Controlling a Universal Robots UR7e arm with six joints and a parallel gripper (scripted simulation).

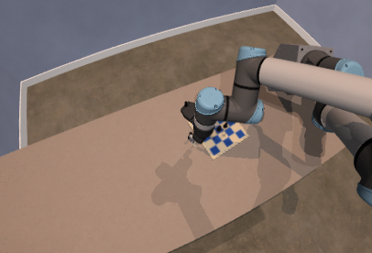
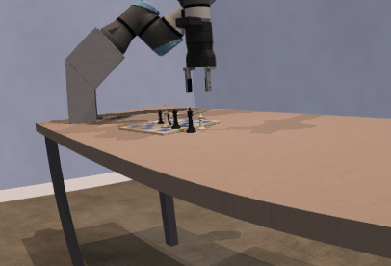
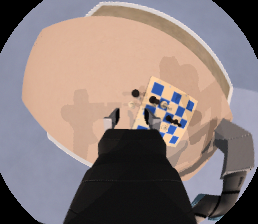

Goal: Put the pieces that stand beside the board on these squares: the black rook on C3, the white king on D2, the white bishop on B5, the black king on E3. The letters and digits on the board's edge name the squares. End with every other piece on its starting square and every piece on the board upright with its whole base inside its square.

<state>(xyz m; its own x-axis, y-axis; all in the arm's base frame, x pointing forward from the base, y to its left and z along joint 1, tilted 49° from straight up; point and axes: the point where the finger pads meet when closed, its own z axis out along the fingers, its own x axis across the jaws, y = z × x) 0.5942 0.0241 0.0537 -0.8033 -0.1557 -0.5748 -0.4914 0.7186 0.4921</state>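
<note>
My gripper is now 100 mm above the white bishop. From my hand the other things lie so: white king: 90 mm behind, 60 mm to the right, 80 mm below; then black king: 10 mm ahead, 40 mm to the right, 90 mm below; then chessboard: 140 mm behind, 30 mm to the right, 120 mm below.
</note>
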